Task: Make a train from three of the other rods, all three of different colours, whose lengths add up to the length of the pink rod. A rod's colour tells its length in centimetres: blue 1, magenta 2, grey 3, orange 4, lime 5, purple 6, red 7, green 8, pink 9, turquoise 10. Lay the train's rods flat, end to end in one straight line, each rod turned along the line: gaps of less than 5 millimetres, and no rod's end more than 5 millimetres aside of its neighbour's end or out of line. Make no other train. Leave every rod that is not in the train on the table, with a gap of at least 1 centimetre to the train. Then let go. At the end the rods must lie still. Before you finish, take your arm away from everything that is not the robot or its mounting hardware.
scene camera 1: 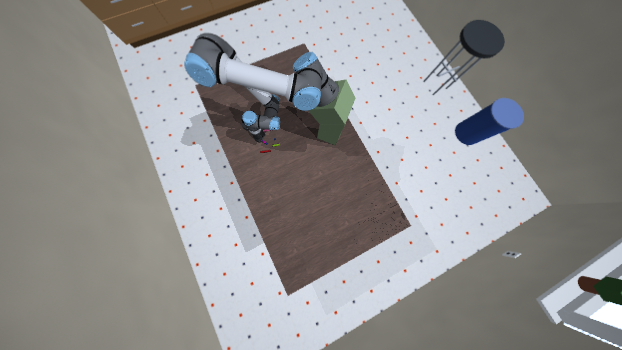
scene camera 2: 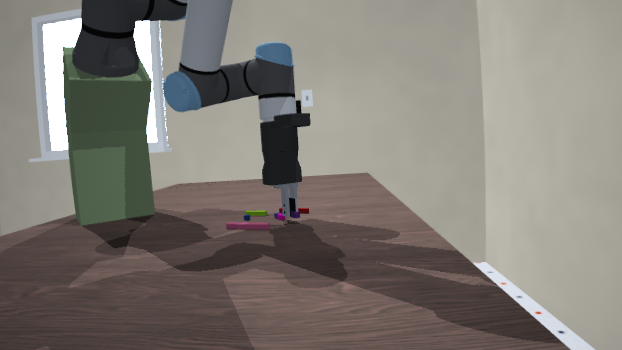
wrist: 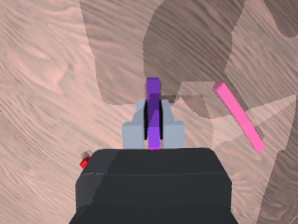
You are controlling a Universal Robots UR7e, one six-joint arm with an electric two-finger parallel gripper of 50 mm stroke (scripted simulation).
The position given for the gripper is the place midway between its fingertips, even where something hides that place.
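Note:
Gripper [scene camera 2: 290, 215], [wrist: 153, 111]. Purple rod [wrist: 152, 83]. Pink rod [wrist: 221, 89].

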